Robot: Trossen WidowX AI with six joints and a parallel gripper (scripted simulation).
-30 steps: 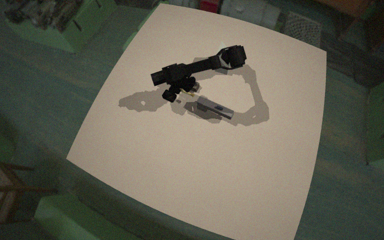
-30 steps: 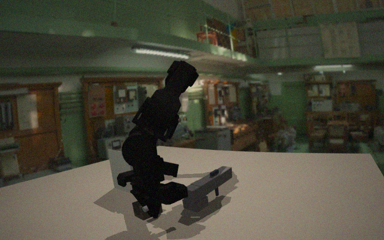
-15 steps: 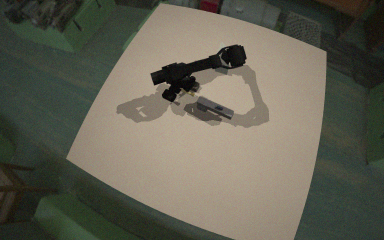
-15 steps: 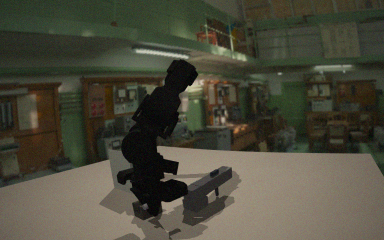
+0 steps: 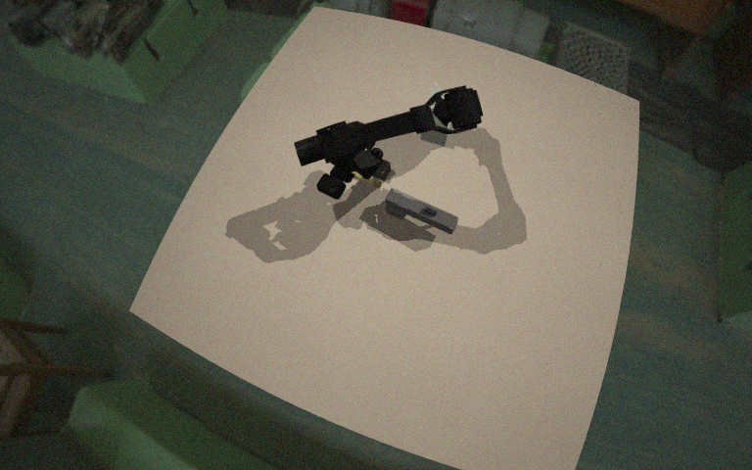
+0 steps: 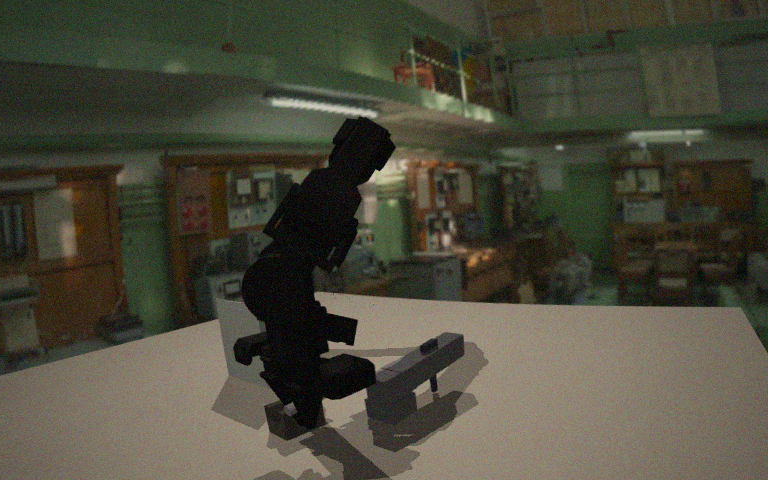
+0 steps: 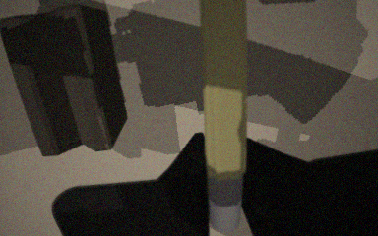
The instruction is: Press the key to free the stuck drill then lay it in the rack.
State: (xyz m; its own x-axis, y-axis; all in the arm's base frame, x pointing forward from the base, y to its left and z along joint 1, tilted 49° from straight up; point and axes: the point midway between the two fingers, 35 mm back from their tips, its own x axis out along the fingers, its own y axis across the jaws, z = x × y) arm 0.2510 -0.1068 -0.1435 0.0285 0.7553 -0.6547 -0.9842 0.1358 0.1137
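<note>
Right now my gripper tip is 1 cm short of the drill, 4 cm to the right of it and 4 cm below it. Also, from my gripper tip: dark rack 6 cm behind, 5 cm to the left, 2 cm below; then blue key 4 cm ahead, 23 cm to the left, 1 cm above; then grey holder block 4 cm ahead, 20 cm to the left, 1 cm above.
</note>
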